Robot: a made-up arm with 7 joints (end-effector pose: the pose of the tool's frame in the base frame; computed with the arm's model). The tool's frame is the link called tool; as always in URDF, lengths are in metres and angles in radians. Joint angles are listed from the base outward.
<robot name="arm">
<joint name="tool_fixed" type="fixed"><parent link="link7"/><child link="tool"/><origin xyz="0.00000 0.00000 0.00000" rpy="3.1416 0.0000 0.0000"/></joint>
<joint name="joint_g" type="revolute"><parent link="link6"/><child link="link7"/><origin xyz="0.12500 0.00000 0.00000"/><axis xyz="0 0 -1"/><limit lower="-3.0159" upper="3.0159" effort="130" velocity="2.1"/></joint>
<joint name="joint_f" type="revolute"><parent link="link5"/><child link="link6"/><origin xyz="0.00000 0.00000 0.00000"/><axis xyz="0 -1 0"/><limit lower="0.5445" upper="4.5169" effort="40" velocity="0.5"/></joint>
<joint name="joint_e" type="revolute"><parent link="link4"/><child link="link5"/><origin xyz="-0.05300 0.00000 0.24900"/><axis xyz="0 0 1"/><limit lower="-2.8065" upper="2.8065" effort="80" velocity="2.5"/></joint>
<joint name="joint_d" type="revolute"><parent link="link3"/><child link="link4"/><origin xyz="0.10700 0.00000 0.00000"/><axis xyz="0 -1 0"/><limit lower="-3.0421" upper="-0.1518" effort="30" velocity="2.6"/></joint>
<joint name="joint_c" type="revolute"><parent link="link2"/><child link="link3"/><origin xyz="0.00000 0.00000 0.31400"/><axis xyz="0 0 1"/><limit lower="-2.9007" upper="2.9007" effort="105" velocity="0.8"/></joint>
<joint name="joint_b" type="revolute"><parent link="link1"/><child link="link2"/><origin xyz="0.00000 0.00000 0.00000"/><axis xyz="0 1 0"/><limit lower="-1.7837" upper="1.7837" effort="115" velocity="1.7"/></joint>
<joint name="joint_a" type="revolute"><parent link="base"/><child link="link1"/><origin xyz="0.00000 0.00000 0.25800"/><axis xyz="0 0 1"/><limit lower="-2.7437" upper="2.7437" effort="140" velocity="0.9"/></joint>
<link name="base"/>
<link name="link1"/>
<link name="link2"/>
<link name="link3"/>
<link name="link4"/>
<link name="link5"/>
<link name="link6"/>
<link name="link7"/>
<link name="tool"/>
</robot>
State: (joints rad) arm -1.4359 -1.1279 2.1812 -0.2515 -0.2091 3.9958 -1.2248
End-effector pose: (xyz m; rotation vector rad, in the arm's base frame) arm -0.0581 0.4554 0.4499 -1.1761 0.7893 2.4915
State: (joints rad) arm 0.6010 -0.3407 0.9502 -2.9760 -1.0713 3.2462 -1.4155
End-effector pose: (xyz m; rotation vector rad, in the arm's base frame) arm -0.1345 0.2382 0.3723 -1.2561 2.4614 0.3966
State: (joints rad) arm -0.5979 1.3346 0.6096 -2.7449 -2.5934 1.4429 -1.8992
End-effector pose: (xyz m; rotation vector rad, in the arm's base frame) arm 0.1439 0.1102 0.0032 -1.3893 2.3303 -0.8971
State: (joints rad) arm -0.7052 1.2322 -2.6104 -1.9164 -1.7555 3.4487 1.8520
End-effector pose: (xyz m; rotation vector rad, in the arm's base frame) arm -0.0281 -0.3191 0.5495 0.4888 -1.0055 -0.4597
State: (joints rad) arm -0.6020 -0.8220 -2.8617 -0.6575 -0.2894 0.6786 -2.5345
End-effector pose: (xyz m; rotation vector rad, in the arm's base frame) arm -0.5562 0.3009 0.3872 -2.3816 1.4313 -1.1332
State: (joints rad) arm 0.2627 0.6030 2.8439 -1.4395 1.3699 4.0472 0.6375
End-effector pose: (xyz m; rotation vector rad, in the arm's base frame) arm 0.0118 0.1532 0.7103 -1.1968 0.5140 1.4414
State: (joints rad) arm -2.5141 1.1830 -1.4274 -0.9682 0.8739 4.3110 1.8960
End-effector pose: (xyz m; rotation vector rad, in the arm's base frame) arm -0.4420 -0.1067 0.4436 -0.1495 -0.4266 1.4634
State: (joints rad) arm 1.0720 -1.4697 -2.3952 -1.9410 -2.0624 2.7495 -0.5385
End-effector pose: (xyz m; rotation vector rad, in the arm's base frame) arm 0.1862 -0.3583 0.0677 2.7009 0.9540 0.4624
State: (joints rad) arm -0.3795 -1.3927 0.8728 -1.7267 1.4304 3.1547 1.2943
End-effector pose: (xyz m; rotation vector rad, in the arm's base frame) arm -0.1883 0.2883 0.6416 -0.8908 0.3016 -0.7301
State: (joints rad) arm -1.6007 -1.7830 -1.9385 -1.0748 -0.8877 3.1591 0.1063
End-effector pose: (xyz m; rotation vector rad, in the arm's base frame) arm -0.2626 0.5425 0.1393 -1.1999 -1.5808 0.2011
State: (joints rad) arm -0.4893 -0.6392 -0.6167 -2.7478 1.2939 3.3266 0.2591
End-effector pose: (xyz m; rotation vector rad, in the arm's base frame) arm -0.0829 -0.2444 0.4616 -0.3761 2.4510 -1.1797
